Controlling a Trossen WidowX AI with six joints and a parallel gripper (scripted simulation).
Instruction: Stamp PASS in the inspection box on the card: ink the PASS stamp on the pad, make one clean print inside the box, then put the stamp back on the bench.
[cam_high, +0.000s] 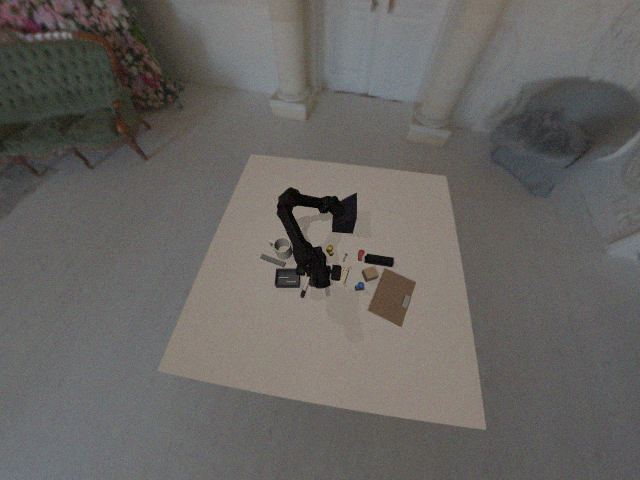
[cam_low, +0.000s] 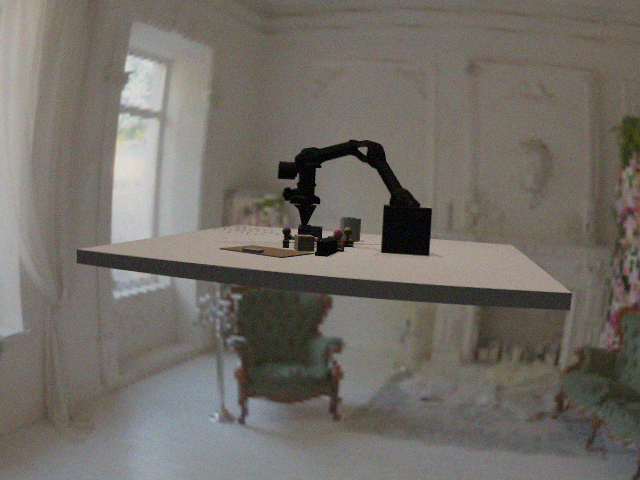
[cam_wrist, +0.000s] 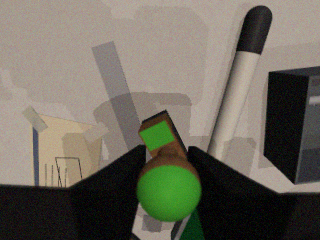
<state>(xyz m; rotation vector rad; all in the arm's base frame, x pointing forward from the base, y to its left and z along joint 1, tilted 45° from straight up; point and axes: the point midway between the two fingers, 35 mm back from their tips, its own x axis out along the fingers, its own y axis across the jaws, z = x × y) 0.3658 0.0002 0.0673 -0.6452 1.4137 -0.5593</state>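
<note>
The green ink pad lies 10 cm behind my gripper tip, 5 cm to the right of it and 6 cm below it. Round my gripper tip: pen: 4 cm ahead, 6 cm to the right, 5 cm below; green-knobbed stamp: right at my gripper tip; grey ruler: 1 cm behind, 3 cm to the left, 6 cm below.
</note>
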